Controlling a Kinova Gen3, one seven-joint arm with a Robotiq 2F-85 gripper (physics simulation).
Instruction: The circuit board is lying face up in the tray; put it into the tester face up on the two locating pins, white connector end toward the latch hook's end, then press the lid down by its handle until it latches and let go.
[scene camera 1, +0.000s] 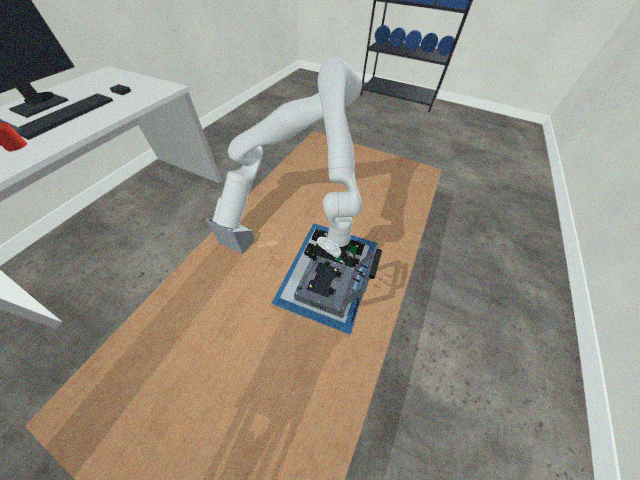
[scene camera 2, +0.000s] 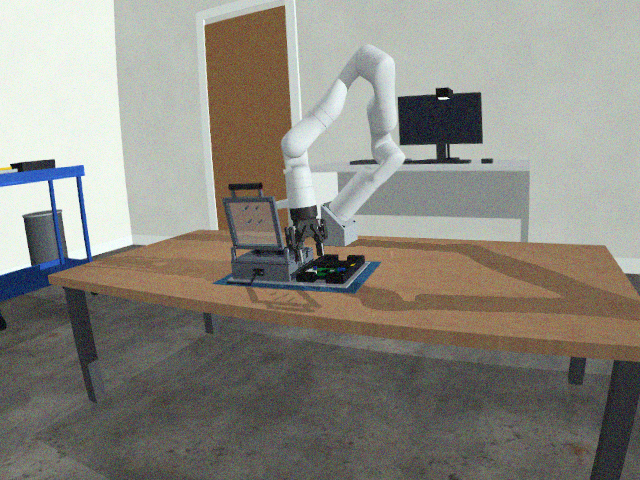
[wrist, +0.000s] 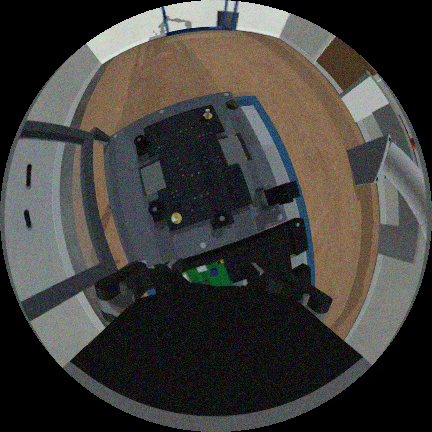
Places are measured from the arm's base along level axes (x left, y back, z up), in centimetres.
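Pixels of known places: gripper, fingertip midpoint: (scene camera 2: 310, 259) (wrist: 214, 268); arm's base, origin of the base link: (scene camera 1: 227, 224) (scene camera 2: 338, 212) (wrist: 388, 157).
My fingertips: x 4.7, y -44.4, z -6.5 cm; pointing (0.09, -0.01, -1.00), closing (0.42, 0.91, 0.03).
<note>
For each thing: its top centre in the pictures, then the offset to it from my fingertips. "pt": a spot on its surface instead. Level surfaces: height alone.
- green circuit board, middle of its top: (wrist: 209, 299) (scene camera 2: 326, 268) (scene camera 1: 346, 251) dx +5.3, dy -2.6, dz -1.9 cm
- black tray, surface spot: (wrist: 282, 241) pt dx +1.3, dy +9.8, dz -2.9 cm
- black handle, middle of its top: (scene camera 2: 244, 183) (scene camera 1: 376, 261) dx -11.9, dy -13.0, dz +22.9 cm
- blue mat, its level: dz -4.6 cm
- wooden table, its level: dz -4.6 cm
The green circuit board (scene camera 1: 353, 249) (scene camera 2: 324, 270) (wrist: 207, 273) lies in the black tray (scene camera 2: 356, 258) (wrist: 282, 241) beside the tester. My gripper (scene camera 2: 306, 250) (wrist: 214, 268) is open and empty. It hangs a little above the board, with one finger on each side of it. In scene camera 1 the wrist hides the fingers. The grey tester (scene camera 1: 310, 296) (scene camera 2: 258, 266) (wrist: 128, 225) has an empty dark nest with two locating pins (wrist: 175, 217) (wrist: 207, 113). Its lid (scene camera 2: 252, 222) (scene camera 1: 368, 270) (wrist: 40, 193) stands open and upright, with the black handle (scene camera 2: 245, 186) on top.
Tester and tray sit on a blue mat (scene camera 1: 310, 312) (scene camera 2: 361, 284) on the wooden table (scene camera 1: 207, 361) (scene camera 2: 465, 289). The arm's base (scene camera 1: 232, 234) (scene camera 2: 338, 230) stands behind the tray. A blue cart (scene camera 2: 51, 172) and a white desk (scene camera 2: 439, 170) stand off the table.
</note>
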